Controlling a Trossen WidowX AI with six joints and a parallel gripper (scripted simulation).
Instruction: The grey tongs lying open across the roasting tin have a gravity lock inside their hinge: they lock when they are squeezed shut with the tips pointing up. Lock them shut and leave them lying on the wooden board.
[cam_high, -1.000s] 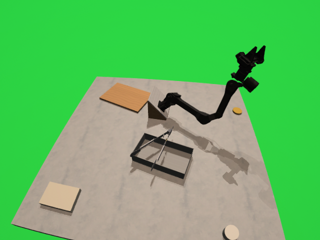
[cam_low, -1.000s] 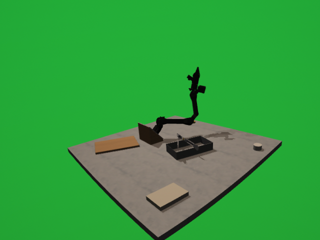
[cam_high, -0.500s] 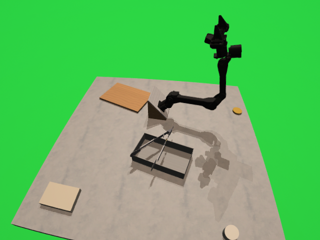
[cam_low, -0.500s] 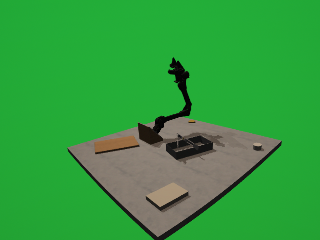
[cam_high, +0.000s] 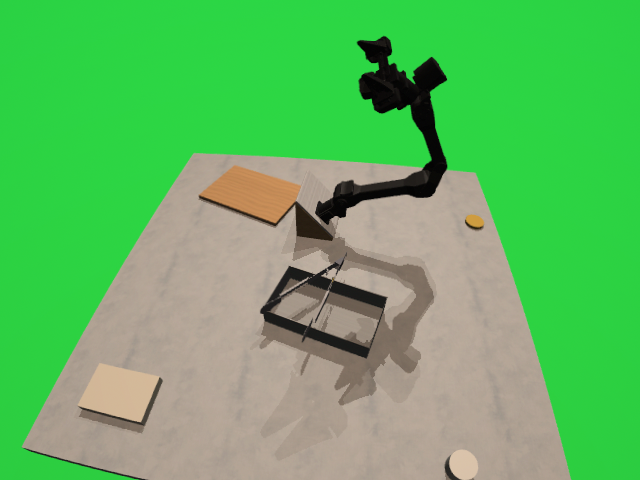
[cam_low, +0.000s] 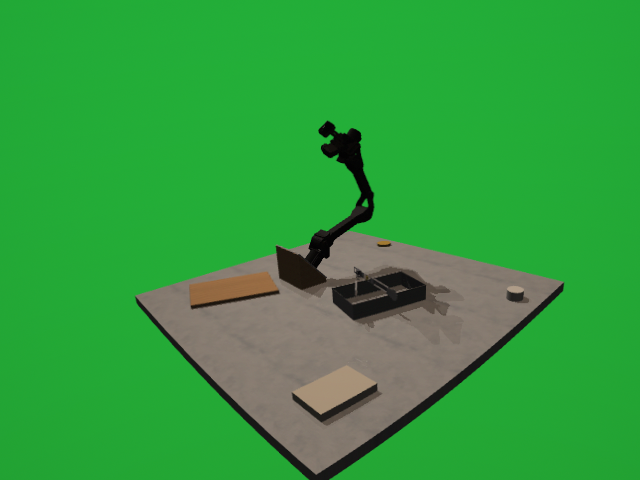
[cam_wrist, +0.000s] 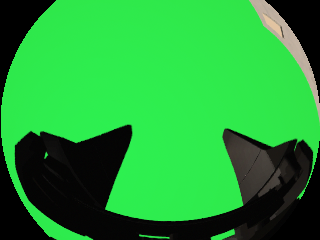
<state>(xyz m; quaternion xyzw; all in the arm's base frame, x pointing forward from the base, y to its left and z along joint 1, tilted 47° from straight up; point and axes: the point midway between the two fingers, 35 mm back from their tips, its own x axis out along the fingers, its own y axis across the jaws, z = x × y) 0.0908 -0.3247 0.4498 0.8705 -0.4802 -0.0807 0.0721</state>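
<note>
The grey roasting tin is 240 mm ahead of my gripper tip, 30 mm to the right of it and 600 mm below it. From my gripper tip the other things lie so: orange disc: 250 mm behind, 470 mm to the left, 620 mm below; then pale round puck: 600 mm ahead, 330 mm to the left, 610 mm below; then wooden board: 270 mm behind, 390 mm to the right, 620 mm below.
</note>
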